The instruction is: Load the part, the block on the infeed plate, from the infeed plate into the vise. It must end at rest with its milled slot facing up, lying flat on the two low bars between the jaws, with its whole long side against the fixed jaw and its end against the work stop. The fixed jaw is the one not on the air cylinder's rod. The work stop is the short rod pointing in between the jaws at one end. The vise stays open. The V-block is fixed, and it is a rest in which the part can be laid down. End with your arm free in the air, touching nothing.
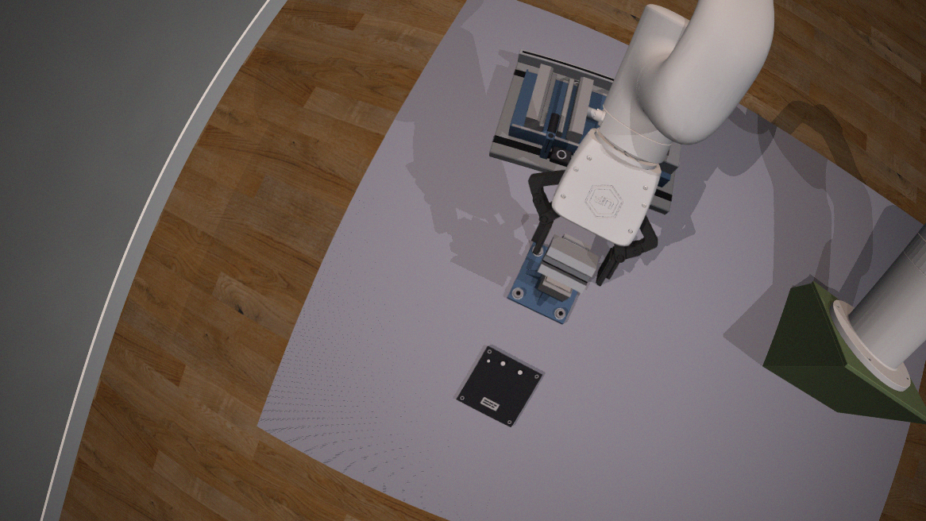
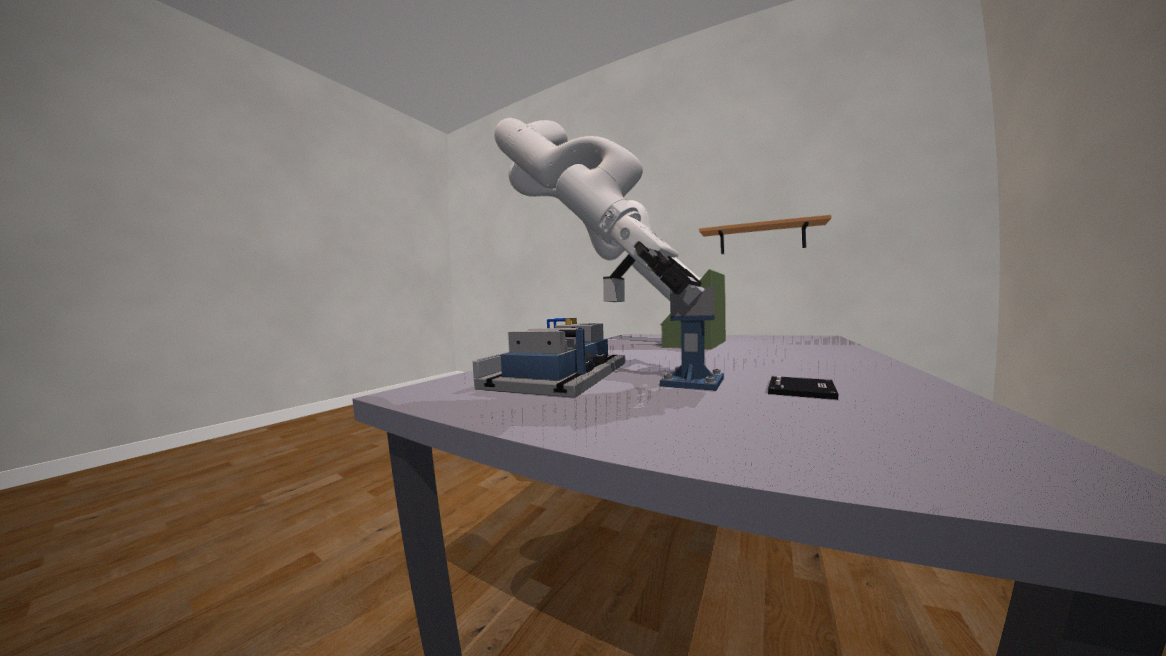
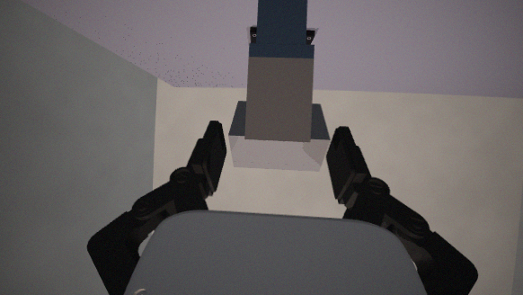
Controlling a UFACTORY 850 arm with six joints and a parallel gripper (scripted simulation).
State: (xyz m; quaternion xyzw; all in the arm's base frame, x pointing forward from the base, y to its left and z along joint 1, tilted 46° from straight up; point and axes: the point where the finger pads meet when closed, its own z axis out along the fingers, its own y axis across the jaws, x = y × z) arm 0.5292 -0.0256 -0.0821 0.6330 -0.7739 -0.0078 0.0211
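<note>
My hand is 10 mm to the right of the part and 10 mm above it. Round my hand: moving jaw: 240 mm to the right, 90 mm below, 40 mm ahead; then work stop: 190 mm to the right, 80 mm below, 70 mm ahead; then black infeed plate: 180 mm to the left, 160 mm below, 20 mm ahead.
</note>
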